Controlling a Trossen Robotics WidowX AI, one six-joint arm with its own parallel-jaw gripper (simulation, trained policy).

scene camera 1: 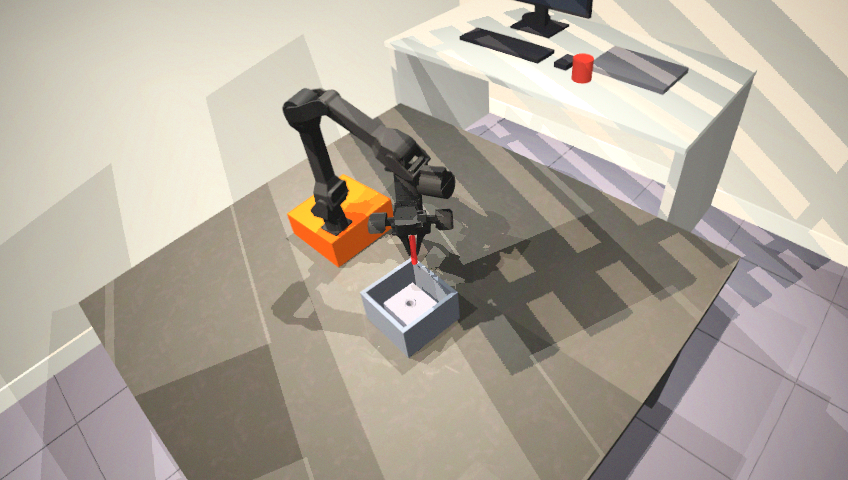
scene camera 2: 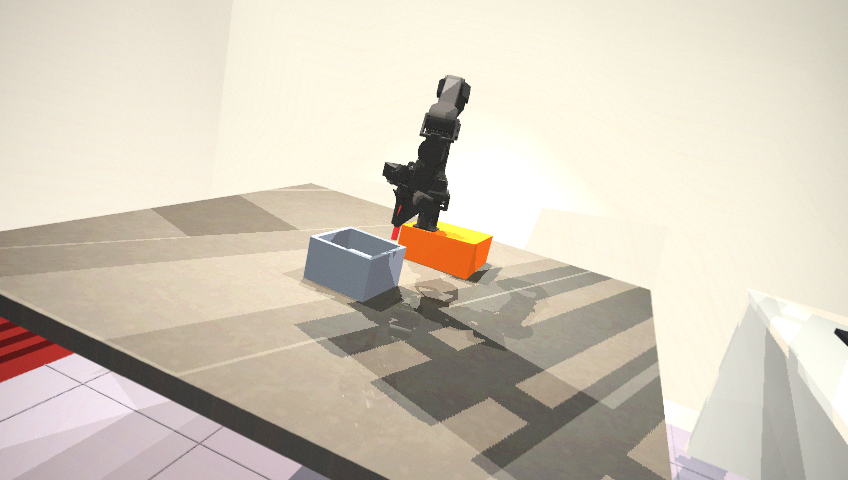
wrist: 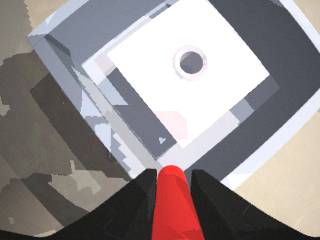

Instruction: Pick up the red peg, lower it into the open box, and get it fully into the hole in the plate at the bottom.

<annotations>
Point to a grey box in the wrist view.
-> At 74,48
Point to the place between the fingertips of the gripper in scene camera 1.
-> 413,254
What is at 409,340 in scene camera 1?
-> A grey box.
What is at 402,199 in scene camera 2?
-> The gripper.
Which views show the grey box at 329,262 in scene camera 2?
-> Scene camera 1, scene camera 2 and the wrist view: all of them.
</annotations>
